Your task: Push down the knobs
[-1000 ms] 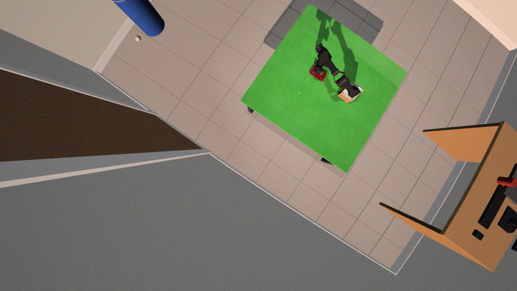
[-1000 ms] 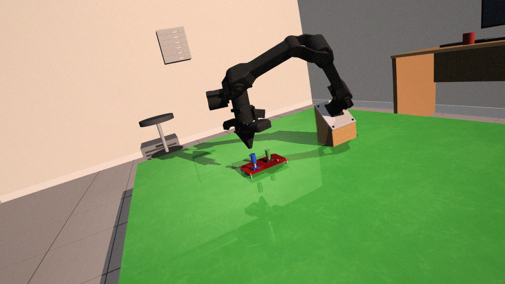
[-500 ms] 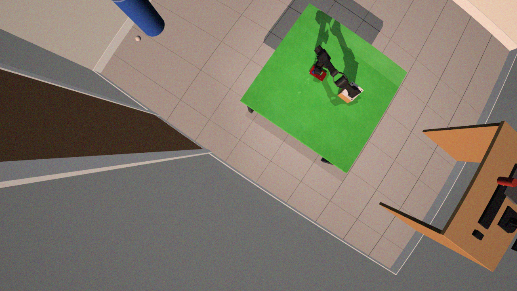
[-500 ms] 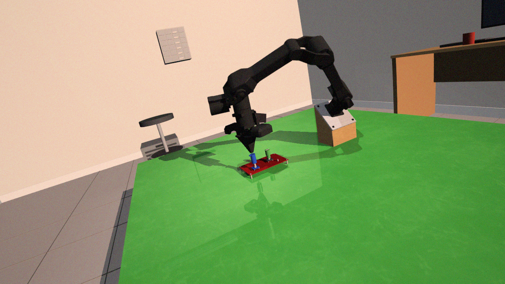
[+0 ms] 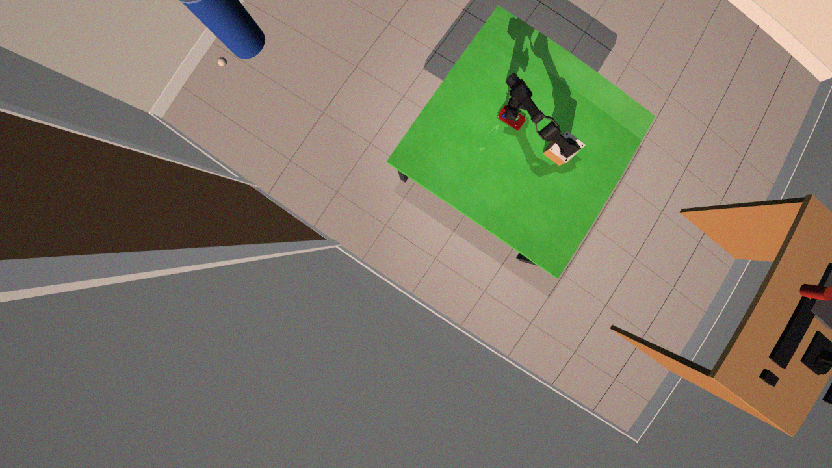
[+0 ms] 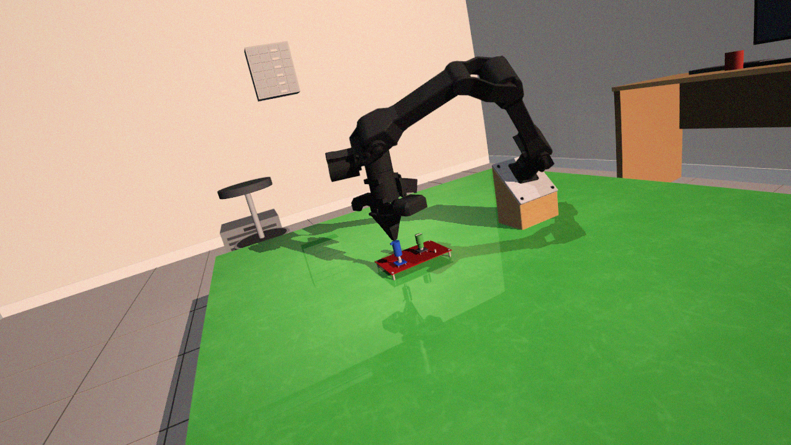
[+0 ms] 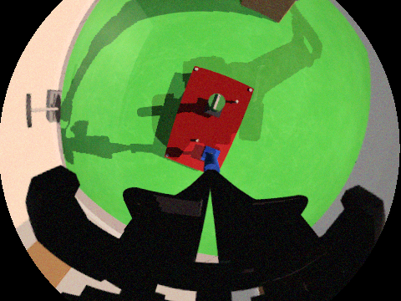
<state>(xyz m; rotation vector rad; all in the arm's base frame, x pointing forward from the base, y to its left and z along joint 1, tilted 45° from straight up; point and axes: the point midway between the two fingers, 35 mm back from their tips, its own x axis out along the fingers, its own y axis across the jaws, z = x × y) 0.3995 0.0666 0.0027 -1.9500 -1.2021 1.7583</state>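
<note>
The blue knob lies 20 mm below my gripper tip. Also, from my gripper tip: green knob: 70 mm behind, 30 mm to the right, 30 mm below.
</note>
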